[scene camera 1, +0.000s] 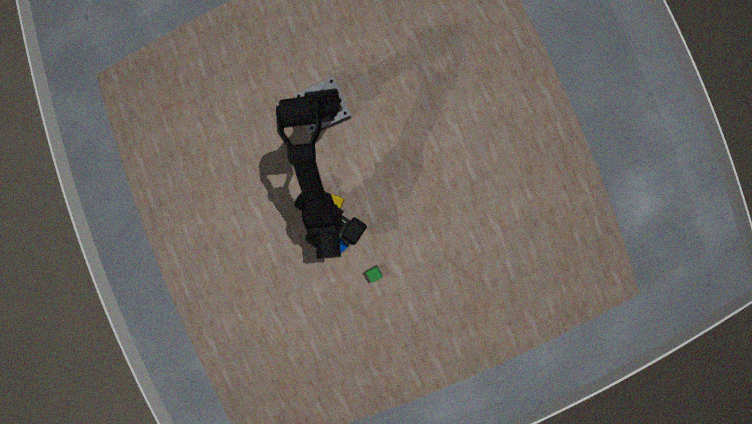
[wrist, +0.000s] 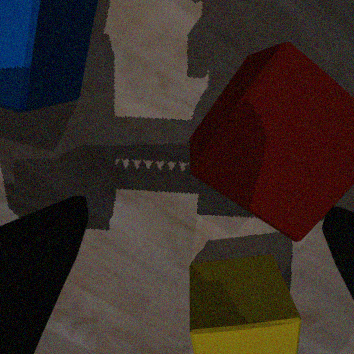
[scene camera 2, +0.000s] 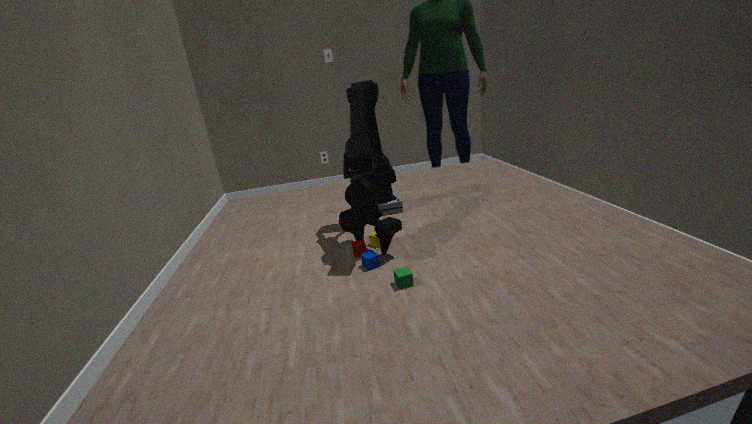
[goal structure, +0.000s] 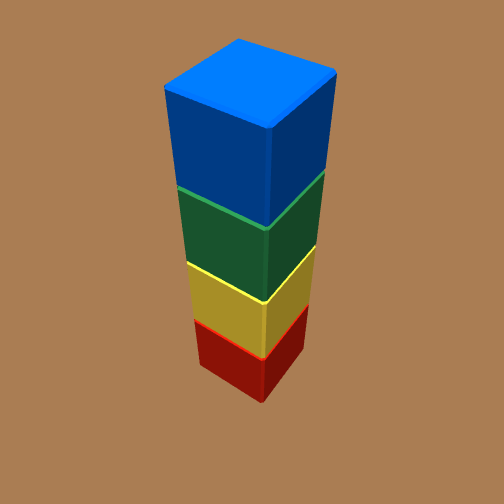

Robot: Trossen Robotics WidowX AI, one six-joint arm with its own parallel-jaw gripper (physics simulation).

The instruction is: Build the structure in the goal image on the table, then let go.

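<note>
A green cube (scene camera 1: pixel 373 273) (scene camera 2: pixel 403 277) stands apart from the others, farther from the arm's base; it does not show in the wrist view. A blue cube (scene camera 1: pixel 343 247) (scene camera 2: pixel 370 260) (wrist: pixel 45 50) is partly under the arm in the overhead view and at the wrist view's top left. A red cube (scene camera 2: pixel 358 248) (wrist: pixel 280 135) is turned corner-on, close to one fingertip; the arm hides it from overhead. A yellow cube (scene camera 1: pixel 338 201) (scene camera 2: pixel 374 239) (wrist: pixel 245 295) is at the wrist view's bottom. My gripper (scene camera 2: pixel 372 245) (wrist: pixel 208 213) is open and empty, low over these cubes.
The black arm (scene camera 1: pixel 310 179) (scene camera 2: pixel 363 126) stands on a grey base plate (scene camera 1: pixel 343 116) (scene camera 2: pixel 390 206). The wood-grain surface (scene camera 1: pixel 473 263) (scene camera 2: pixel 473 342) carries the arm's shadows. A person in a green top (scene camera 2: pixel 442 42) stands at the far wall.
</note>
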